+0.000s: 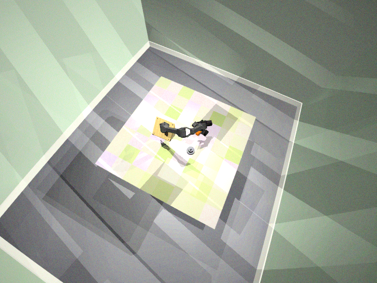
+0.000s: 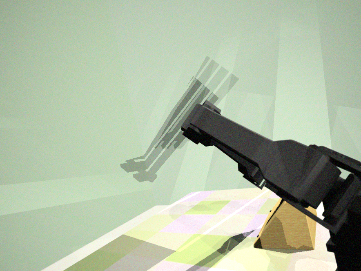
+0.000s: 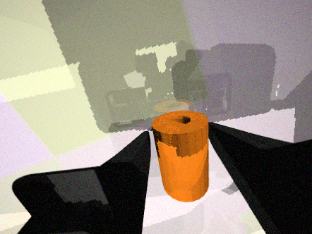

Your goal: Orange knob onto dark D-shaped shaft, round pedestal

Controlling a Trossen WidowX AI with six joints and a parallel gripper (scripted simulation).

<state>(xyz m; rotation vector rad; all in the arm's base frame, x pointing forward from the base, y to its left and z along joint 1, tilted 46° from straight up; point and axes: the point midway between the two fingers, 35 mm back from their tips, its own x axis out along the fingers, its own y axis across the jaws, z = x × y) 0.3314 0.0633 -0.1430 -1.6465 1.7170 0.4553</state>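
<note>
Now: the orange knob 2 cm to the right of my gripper tip and 1 cm above it. From my gripper tip the other things lie so: dark round pedestal 24 cm to the right, 2 cm above, 1 cm ahead.
</note>
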